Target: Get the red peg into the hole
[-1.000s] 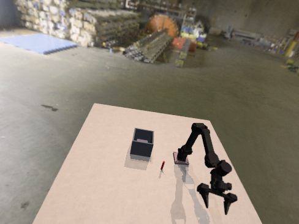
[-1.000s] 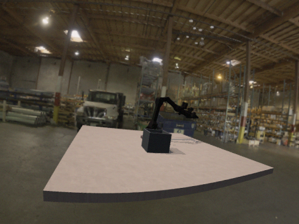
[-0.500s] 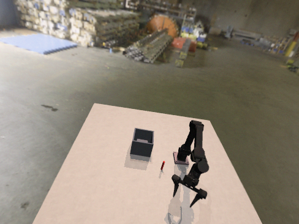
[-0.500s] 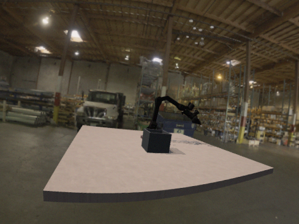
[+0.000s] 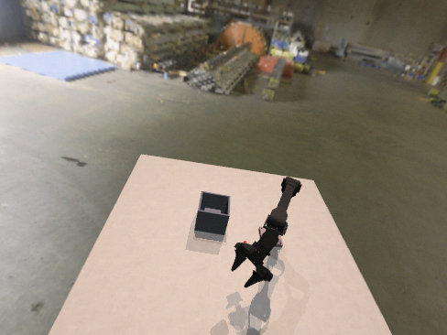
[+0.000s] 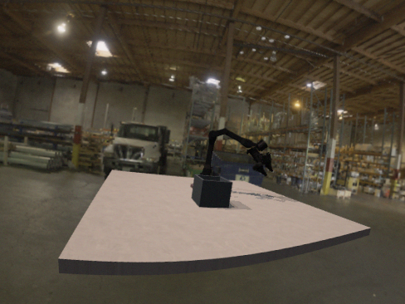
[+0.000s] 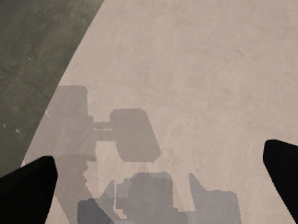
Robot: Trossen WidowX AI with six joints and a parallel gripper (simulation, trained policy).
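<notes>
Right now the red peg is 30 mm behind my gripper tip, 280 mm to the right of it and 140 mm below it. Also, from my gripper tip: plate: 150 mm ahead, 440 mm to the right, 130 mm below.
</notes>
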